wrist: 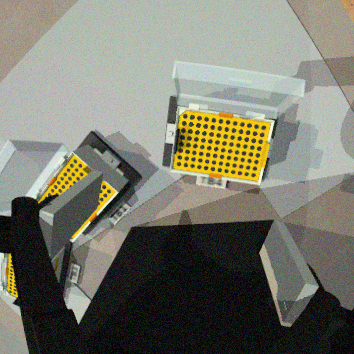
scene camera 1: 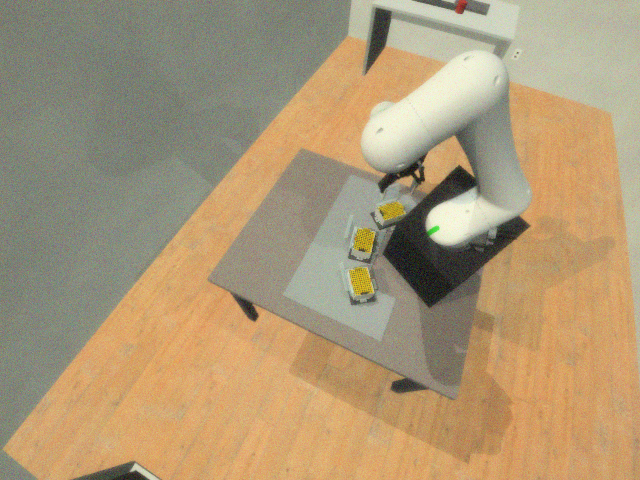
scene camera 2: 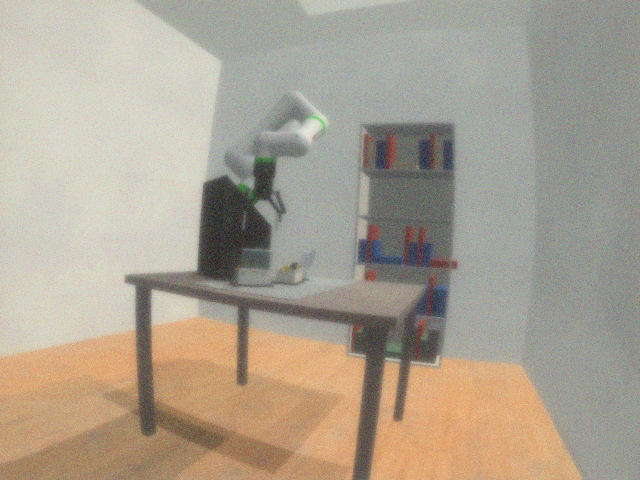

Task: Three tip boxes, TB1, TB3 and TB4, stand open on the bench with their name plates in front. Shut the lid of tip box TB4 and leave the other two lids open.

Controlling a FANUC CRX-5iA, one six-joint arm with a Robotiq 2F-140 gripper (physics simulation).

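Places are measured from the arm's base along level axes (x ahead, y right, z down), in millimetres.
Where they show: gripper, fingertip midpoint: (wrist: 183, 213) (scene camera 1: 396, 194) (scene camera 2: 260, 230); arm's base, link origin: (scene camera 2: 236, 206).
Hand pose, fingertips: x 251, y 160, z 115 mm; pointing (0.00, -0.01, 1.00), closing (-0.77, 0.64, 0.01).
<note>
Each offset is from my fingertips to the top centre of the thing. "spot": to the spot under its first point. Level surfaces: height alone.
Tip box TB4 {dx -4, dy +38, dz +146 mm} (scene camera 1: 390, 211) (scene camera 2: 253, 276) (wrist: 222, 145), with yellow tips, stands open. Its clear lid {dx +45, dy +83, dz +67 mm} (scene camera 2: 255, 258) (wrist: 237, 84) is raised on the side away from its name plate {spot: dx -55, dy -7, dz +218 mm} (wrist: 211, 181). The middle box, TB1 {dx +50, dy -181, dz +146 mm} (scene camera 1: 363, 241) (wrist: 71, 177), and the far box, TB3 {dx -14, dy -371, dz +146 mm} (scene camera 1: 360, 283) (wrist: 12, 285), are open with raised lids. In the wrist view a finger partly covers TB1 and TB3. The plate lettering is hard to read. My gripper (scene camera 1: 398, 189) (scene camera 2: 262, 219) (wrist: 183, 213) is open and empty, above the bench near TB4 and apart from the boxes.
The boxes stand on a pale mat {dz +220 mm} (scene camera 1: 317, 273) on the bench {dz +223 mm} (scene camera 1: 258, 242) (scene camera 2: 361, 302). The black pedestal (scene camera 1: 413, 263) (scene camera 2: 219, 232) of the arm is beside the boxes. A bookshelf (scene camera 2: 407, 125) stands behind, and a white side table (scene camera 1: 496, 23) is by the wall.
</note>
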